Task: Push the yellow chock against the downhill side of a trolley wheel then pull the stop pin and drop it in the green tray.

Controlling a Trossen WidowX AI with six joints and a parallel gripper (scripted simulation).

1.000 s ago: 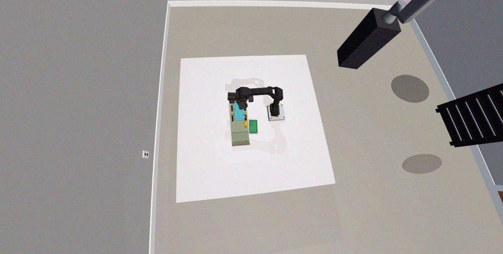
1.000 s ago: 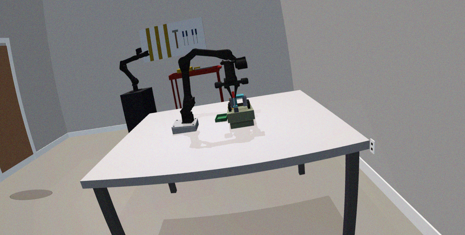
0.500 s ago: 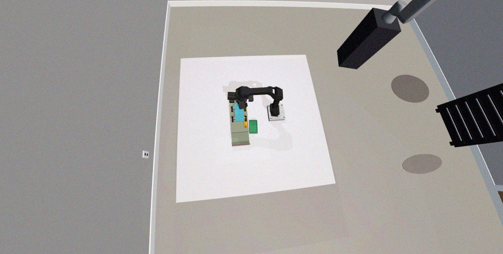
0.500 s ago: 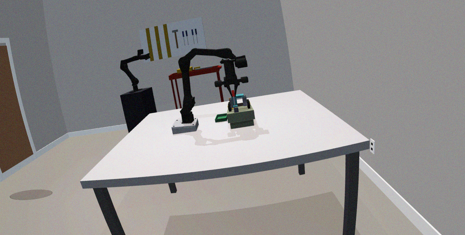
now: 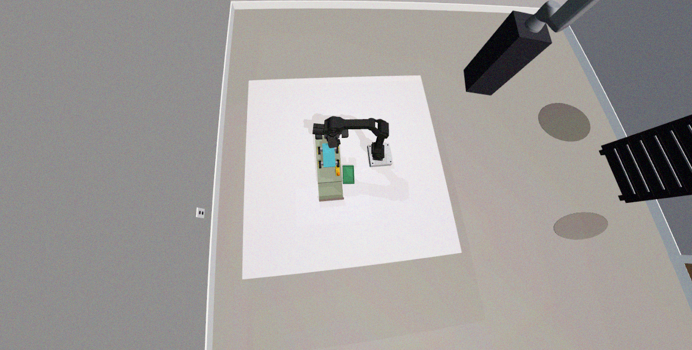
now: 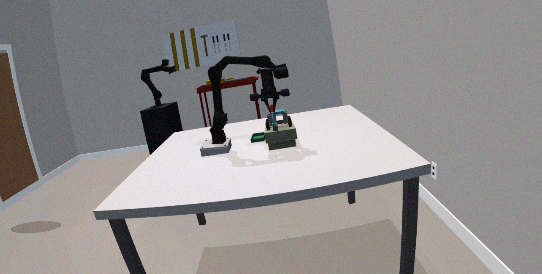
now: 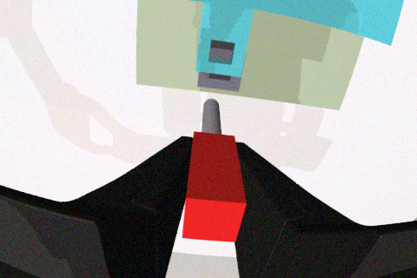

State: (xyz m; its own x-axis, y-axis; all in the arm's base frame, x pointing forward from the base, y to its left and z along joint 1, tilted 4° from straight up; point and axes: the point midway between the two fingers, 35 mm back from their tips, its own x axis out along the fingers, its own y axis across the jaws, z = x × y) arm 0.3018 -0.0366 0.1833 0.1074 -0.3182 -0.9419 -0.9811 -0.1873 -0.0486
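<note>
My gripper tip is now 19 cm to the right of the green tray, 18 cm above it and 14 cm past it. The rest, counted from my gripper tip: cyan trolley: 12 cm to the left, 6 cm below; olive ramp: 13 cm below, 11 cm to the left; red-headed stop pin: right at my gripper tip.
</note>
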